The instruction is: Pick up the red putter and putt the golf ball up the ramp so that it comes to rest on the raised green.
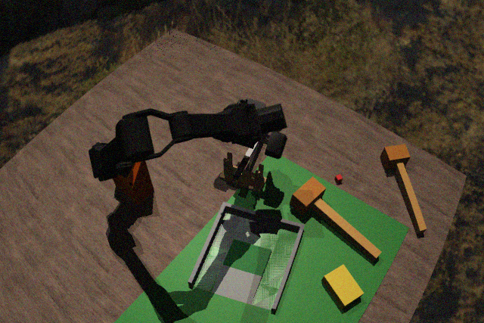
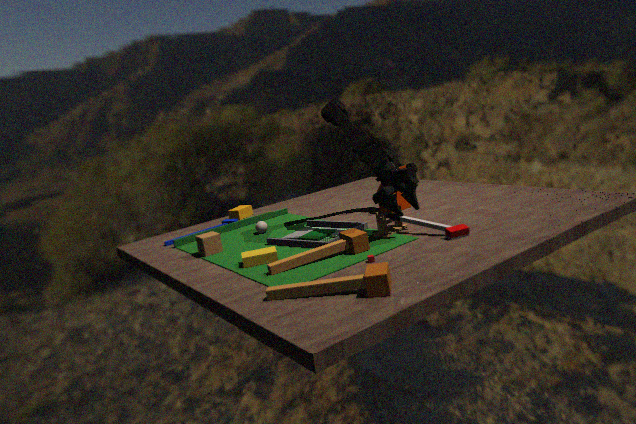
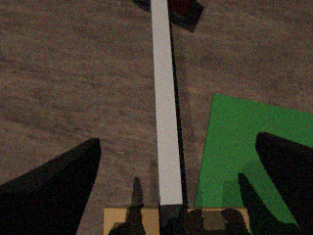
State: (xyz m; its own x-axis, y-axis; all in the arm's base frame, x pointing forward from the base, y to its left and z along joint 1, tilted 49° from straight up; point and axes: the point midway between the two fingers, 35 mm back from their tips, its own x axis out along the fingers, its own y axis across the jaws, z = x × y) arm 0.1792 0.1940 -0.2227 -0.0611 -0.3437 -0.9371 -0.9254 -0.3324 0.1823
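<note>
The white golf ball lies 47 cm to the right of my gripper tip, 31 cm ahead of it and 4 cm below it. From my gripper tip the other things lie so: small red cube 23 cm ahead, 11 cm to the left, 6 cm below; wooden cube 52 cm ahead, 40 cm to the right, 3 cm below; green mat 31 cm ahead, 28 cm to the right, 7 cm below.
</note>
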